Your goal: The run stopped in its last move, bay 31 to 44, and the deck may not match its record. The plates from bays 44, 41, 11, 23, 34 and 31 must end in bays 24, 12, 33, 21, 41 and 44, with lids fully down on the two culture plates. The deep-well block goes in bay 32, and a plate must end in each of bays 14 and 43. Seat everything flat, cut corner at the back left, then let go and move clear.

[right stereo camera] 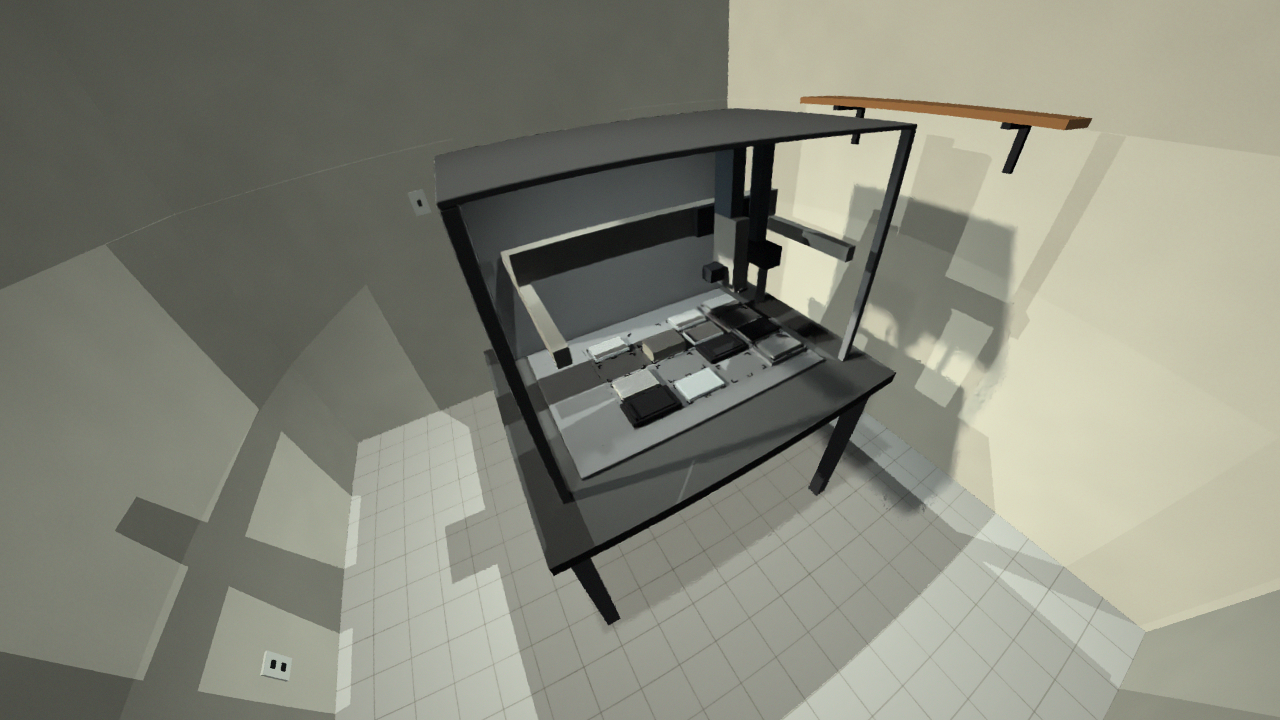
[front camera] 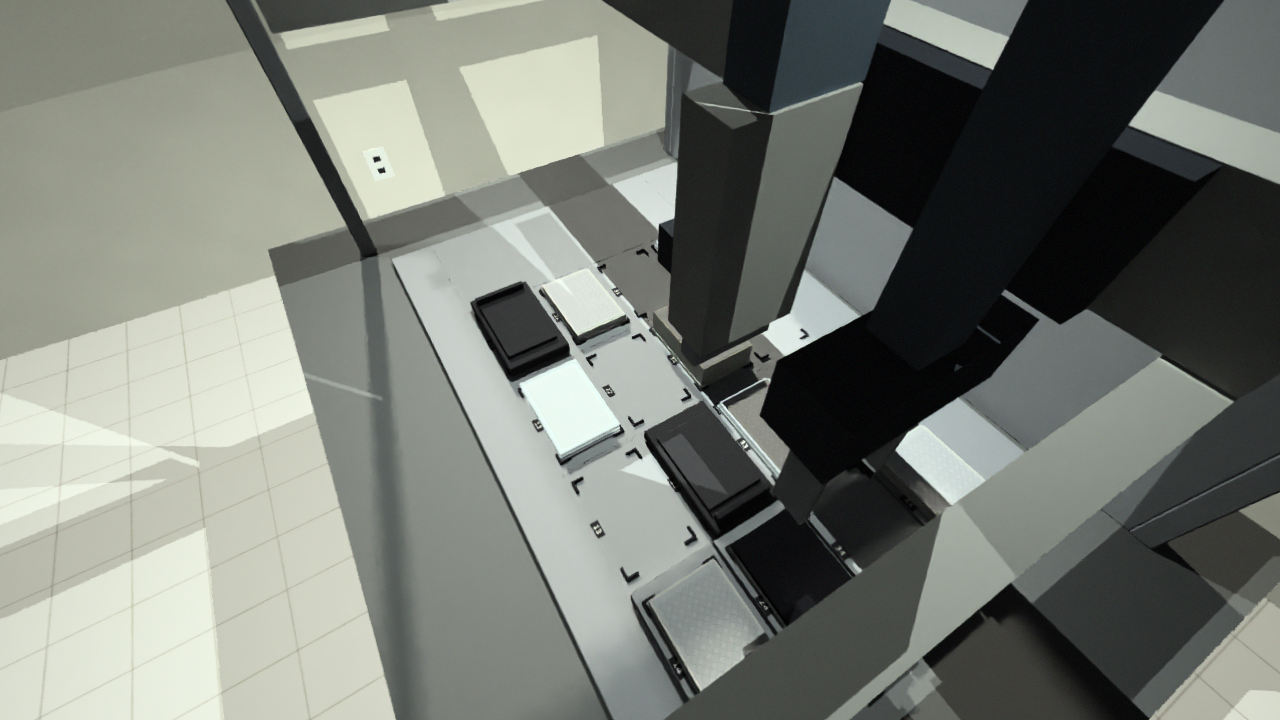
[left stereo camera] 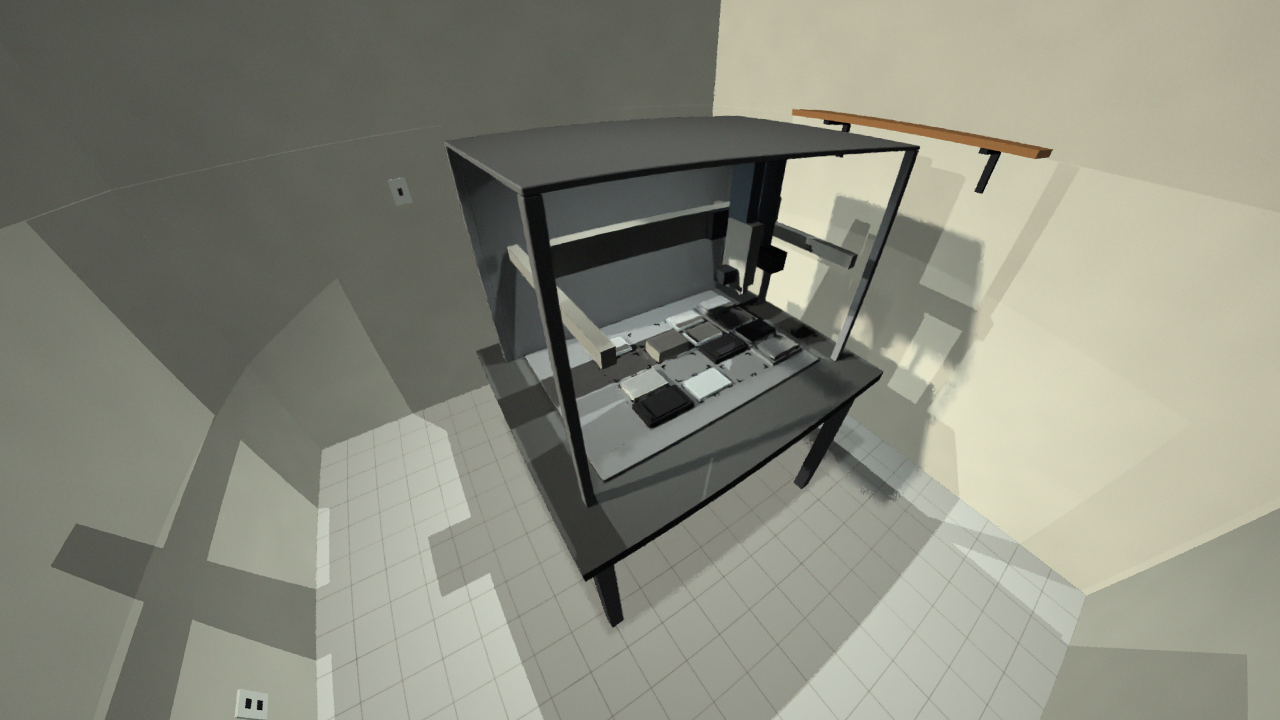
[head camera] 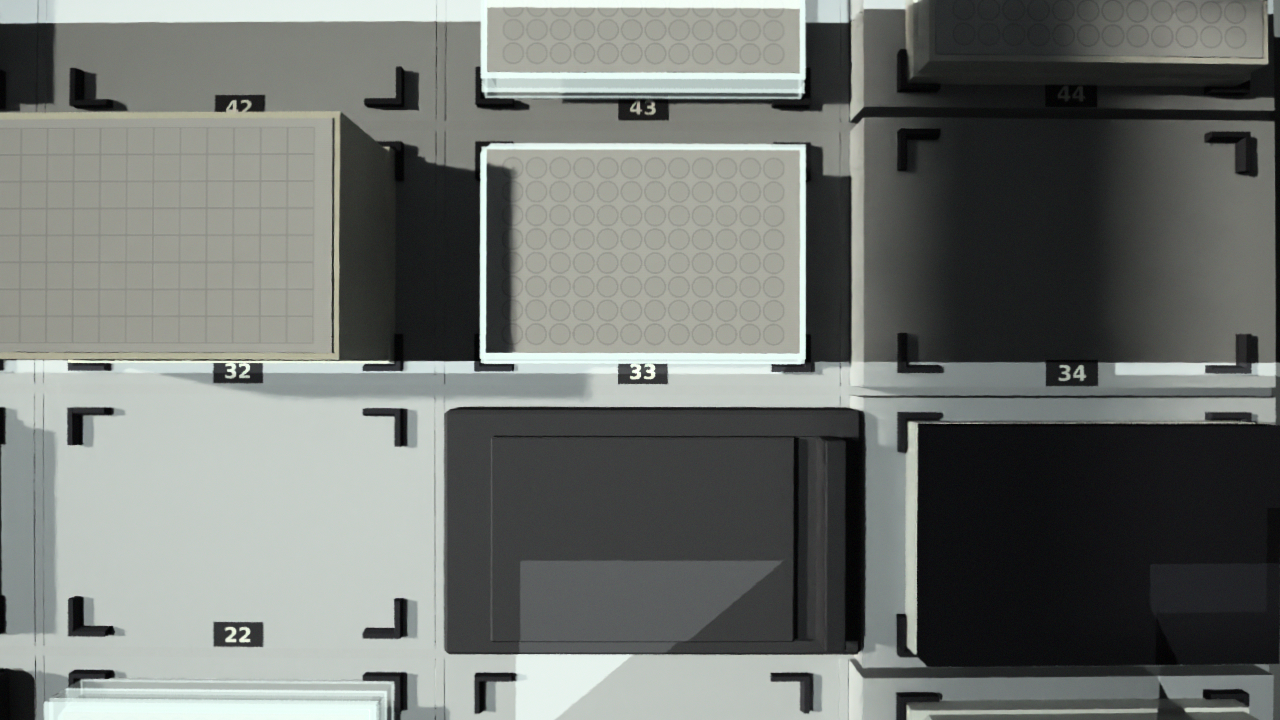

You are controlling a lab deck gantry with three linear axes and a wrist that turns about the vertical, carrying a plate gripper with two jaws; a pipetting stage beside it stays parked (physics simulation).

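Places are measured from the robot's base along level axes (x ahead, y left, z up), in millimetres.
Pixels of known places: gripper, fingertip midpoint: [right stereo camera: 750,296] [left stereo camera: 751,298]; robot's base at its link origin: [right stereo camera: 639,426] [front camera: 478,316] [left stereo camera: 654,425].
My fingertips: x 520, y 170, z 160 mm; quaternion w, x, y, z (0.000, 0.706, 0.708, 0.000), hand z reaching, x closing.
For each thing: its top centre in the pictures, then the offset to it from my fingertips.
- deep-well block at its top centre: [head camera: 153,235] [front camera: 701,327] [right stereo camera: 663,340] [left stereo camera: 667,340] 118 mm down, 292 mm back, 87 mm left
- beige plate at its top centre: [front camera: 941,478] [right stereo camera: 721,302] [left stereo camera: 716,303] 131 mm down, 36 mm ahead, 194 mm left
- dark-topped plate at its top centre: [head camera: 1105,546] [front camera: 801,575] [right stereo camera: 758,327] [left stereo camera: 755,328] 129 mm down, 36 mm ahead, 20 mm right
- pale plate at its top centre: [front camera: 568,403] [right stereo camera: 699,382] [left stereo camera: 707,382] 143 mm down, 292 mm back, 127 mm right
- white plate at its top centre: [front camera: 582,299] [left stereo camera: 644,382] [right stereo camera: 635,382] 146 mm down, 456 mm back, 20 mm right
- grey plate at its top centre: [front camera: 718,635] [right stereo camera: 779,343] [left stereo camera: 777,343] 131 mm down, 36 mm ahead, 127 mm right
My gripper [front camera: 832,492] hangs above the right-hand bays; one jaw shows, the other is hidden. It looks open, with no plate visible beneath it. The deep-well block [front camera: 726,360] [head camera: 161,241] [right stereo camera: 662,344] is at bay 32, partly hidden in the front view. Clear-edged plates sit in bay 33 (this plate [head camera: 642,250]) and bay 43 (that plate [head camera: 642,40]). A beige plate [head camera: 1087,31] [front camera: 939,465] is at bay 44. A dark-topped plate [head camera: 1074,537] [front camera: 787,564] is at bay 24. Others are a pale plate [front camera: 571,407] at 12, a white plate [front camera: 584,304] at 21, a grey plate [front camera: 707,622] at 14 and a plate [right stereo camera: 608,347] at 41.
The pipetting stage [front camera: 751,223] stands over the deck's middle left, beside the gripper. Black raised blocks stand at bay 11 (this block [front camera: 519,326]) and bay 23 (that block [head camera: 644,537] [front camera: 707,465]). Bays 22, 13 and 34 hold no plate. A frame post [left stereo camera: 559,358] rises at the front left.
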